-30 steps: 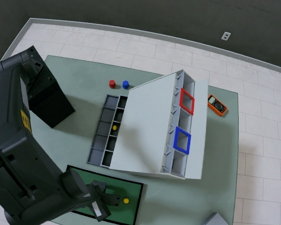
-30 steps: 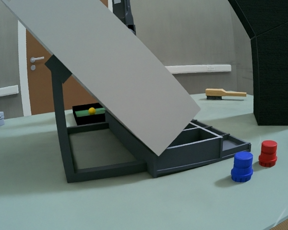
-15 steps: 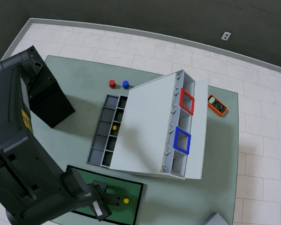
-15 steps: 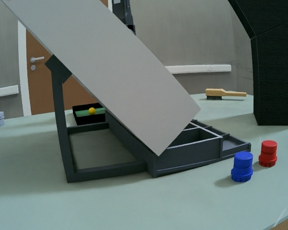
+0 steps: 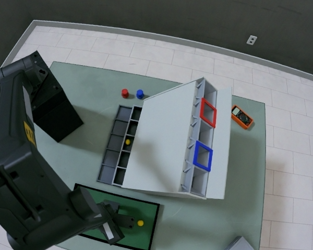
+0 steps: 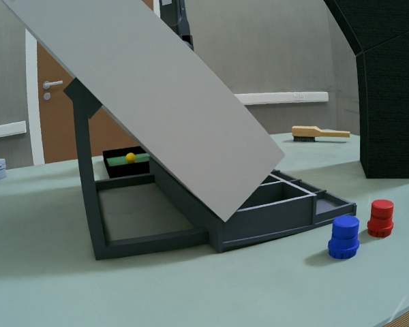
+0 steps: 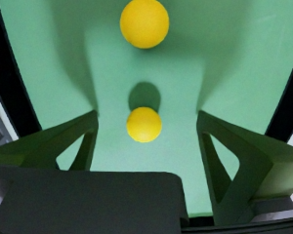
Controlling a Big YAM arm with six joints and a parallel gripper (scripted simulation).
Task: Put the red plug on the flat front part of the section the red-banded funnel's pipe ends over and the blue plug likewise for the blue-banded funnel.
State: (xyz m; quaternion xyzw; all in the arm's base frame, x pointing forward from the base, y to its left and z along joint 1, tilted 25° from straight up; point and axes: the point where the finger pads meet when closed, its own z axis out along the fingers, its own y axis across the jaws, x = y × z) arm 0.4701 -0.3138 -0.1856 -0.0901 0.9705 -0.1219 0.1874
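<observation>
Now: the green marble tray 10 mm to the right of my hand and 10 mm below it. The rest, counted from my hand: sloped cover 340 mm to the left, 190 mm above, 70 mm ahead.
</observation>
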